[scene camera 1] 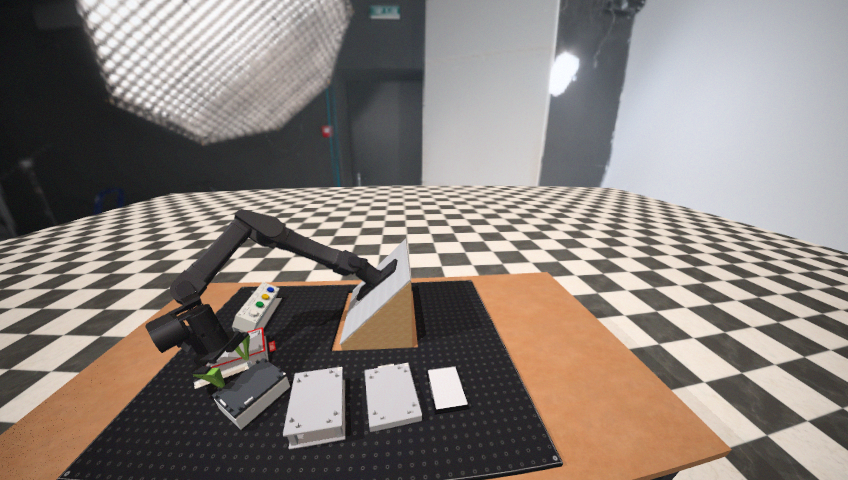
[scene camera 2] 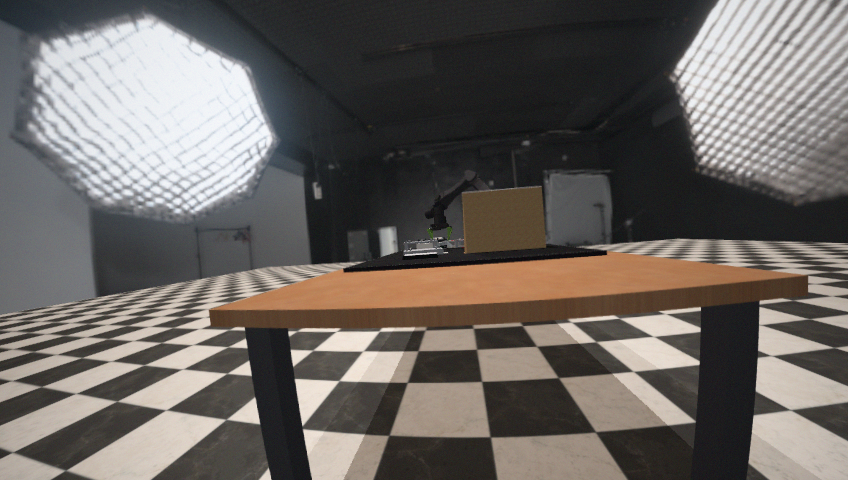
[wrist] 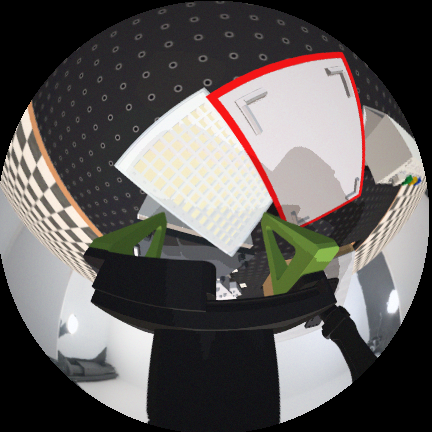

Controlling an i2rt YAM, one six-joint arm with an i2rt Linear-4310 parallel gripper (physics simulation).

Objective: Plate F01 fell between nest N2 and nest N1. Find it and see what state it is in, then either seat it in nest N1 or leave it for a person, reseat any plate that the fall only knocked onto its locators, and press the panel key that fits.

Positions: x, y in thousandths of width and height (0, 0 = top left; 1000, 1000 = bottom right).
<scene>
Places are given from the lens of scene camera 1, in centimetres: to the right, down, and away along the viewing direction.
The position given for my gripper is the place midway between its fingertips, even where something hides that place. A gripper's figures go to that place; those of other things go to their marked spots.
my gripper (scene camera 1: 278, 778): -50, 36, 62
button box (scene camera 1: 302, 651): -57, 25, 83
</scene>
